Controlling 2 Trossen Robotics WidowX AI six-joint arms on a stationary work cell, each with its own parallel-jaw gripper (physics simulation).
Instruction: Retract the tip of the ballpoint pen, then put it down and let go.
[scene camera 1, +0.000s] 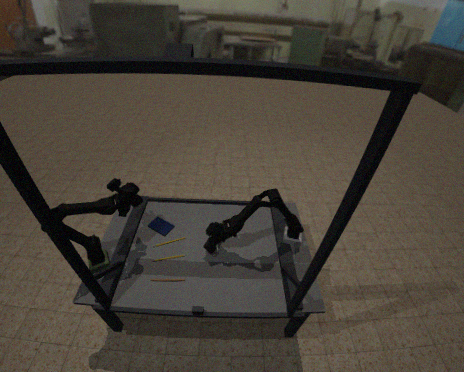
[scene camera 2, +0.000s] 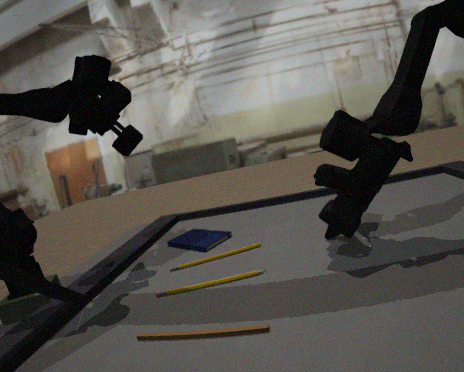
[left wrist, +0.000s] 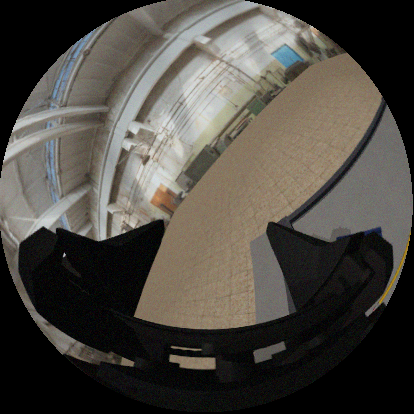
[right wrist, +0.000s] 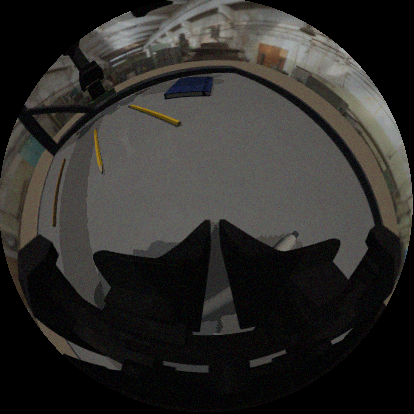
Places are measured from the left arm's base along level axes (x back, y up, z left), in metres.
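Pixels of known places: left gripper, fingertip midpoint: (scene camera 2: 115, 125) (left wrist: 217, 226); right gripper, fingertip midpoint: (scene camera 1: 207, 241) (scene camera 2: 327, 237) (right wrist: 214, 224); left arm's base at its link origin: (scene camera 1: 97, 259) (scene camera 2: 27, 289) (right wrist: 98, 95); right arm's base at its link origin: (scene camera 1: 293, 234).
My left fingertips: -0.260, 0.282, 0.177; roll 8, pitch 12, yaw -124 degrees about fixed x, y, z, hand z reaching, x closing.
For each thing: its top centre in the pictures, then the offset to it from my left fingertips, as dx, dy, dz. Level surfaces: height alone.
- ballpoint pen at its top centre: (right wrist: 233, 296) (scene camera 2: 355, 229) -0.365, -0.309, -0.352
- grey table at its surface level: dy -0.322
- blue notebook at its top centre: (scene camera 2: 198, 237) (right wrist: 191, 82) (scene camera 1: 161, 225) -0.121, -0.310, -0.081
- brown wooden stick at its top centre: (scene camera 2: 198, 332) (right wrist: 55, 185) (scene camera 1: 167, 279) -0.036, -0.315, -0.439
The ballpoint pen (right wrist: 286, 242) (scene camera 2: 364, 240) is a grey-silver stick. It lies slanted between the fingers of my right gripper (right wrist: 214, 226) (scene camera 2: 337, 233) (scene camera 1: 211, 248), which is shut on it low over the grey table (scene camera 1: 230, 295) (scene camera 2: 286, 339), right of the middle. One end of the pen sticks out past the right finger; most of the barrel is hidden by the fingers. My left gripper (left wrist: 217, 226) (scene camera 1: 124, 197) (scene camera 2: 95, 96) is open and empty, held high over the table's far left corner.
A blue notebook (scene camera 1: 161, 225) (scene camera 2: 199, 239) (right wrist: 189, 87), two yellow pencils (scene camera 1: 169, 242) (scene camera 1: 168, 257) (scene camera 2: 216, 256) (scene camera 2: 210, 283) and a brown wooden stick (scene camera 1: 168, 280) (scene camera 2: 202, 333) lie on the table's left half. A black frame post (scene camera 1: 360, 184) stands at the right.
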